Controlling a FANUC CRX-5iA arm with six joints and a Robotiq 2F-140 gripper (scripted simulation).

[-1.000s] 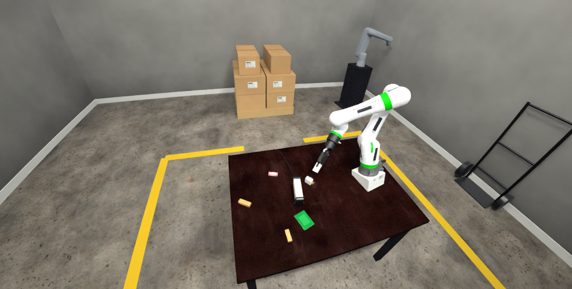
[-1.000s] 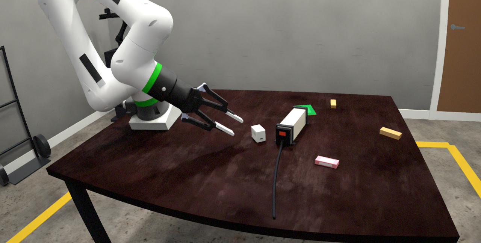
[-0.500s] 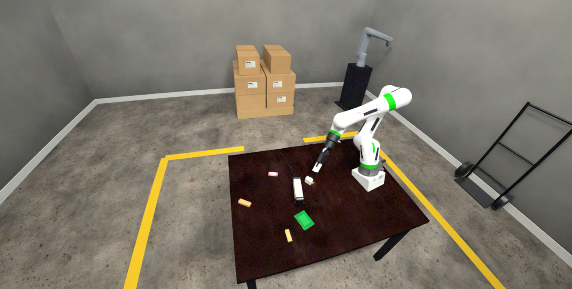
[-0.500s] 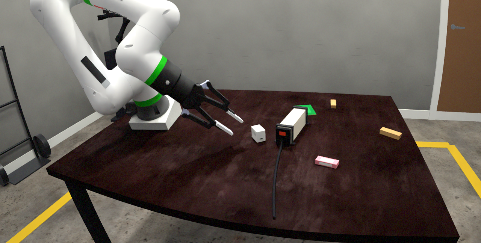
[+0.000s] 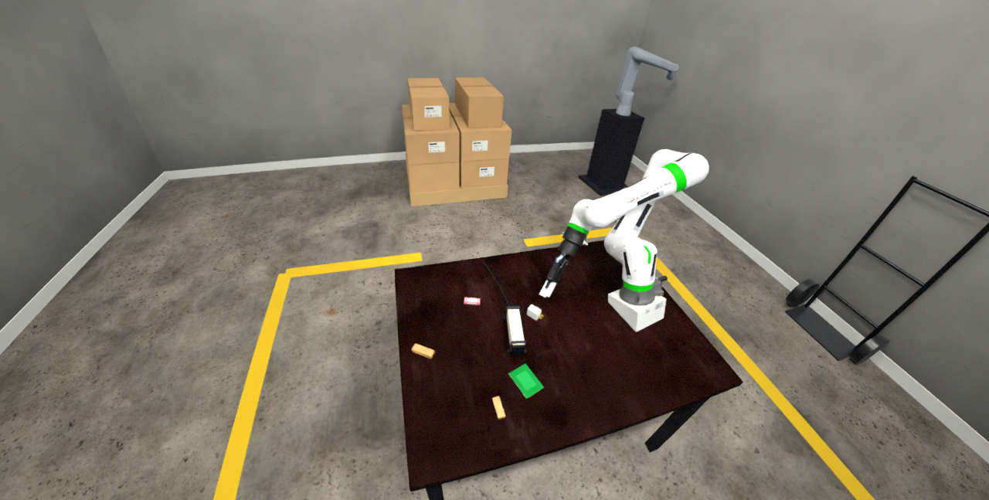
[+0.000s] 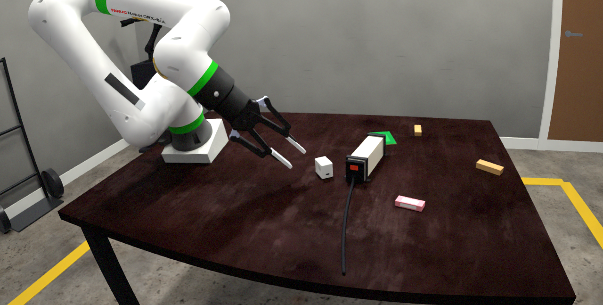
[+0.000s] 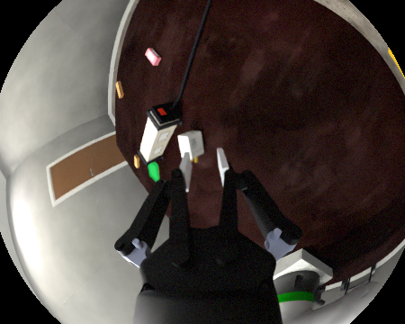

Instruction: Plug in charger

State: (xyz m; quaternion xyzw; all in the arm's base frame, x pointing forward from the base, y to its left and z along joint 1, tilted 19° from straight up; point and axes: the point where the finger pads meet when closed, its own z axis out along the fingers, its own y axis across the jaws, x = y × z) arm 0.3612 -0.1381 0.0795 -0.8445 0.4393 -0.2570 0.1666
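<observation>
Right now the white charger is 80 mm ahead of my hand, 50 mm to the left of it and 70 mm below it. Round my hand: power strip 200 mm ahead, 90 mm to the left, 60 mm below; flat piece 240 mm ahead, 290 mm to the left, 90 mm below; red switch 160 mm ahead, 40 mm below.
</observation>
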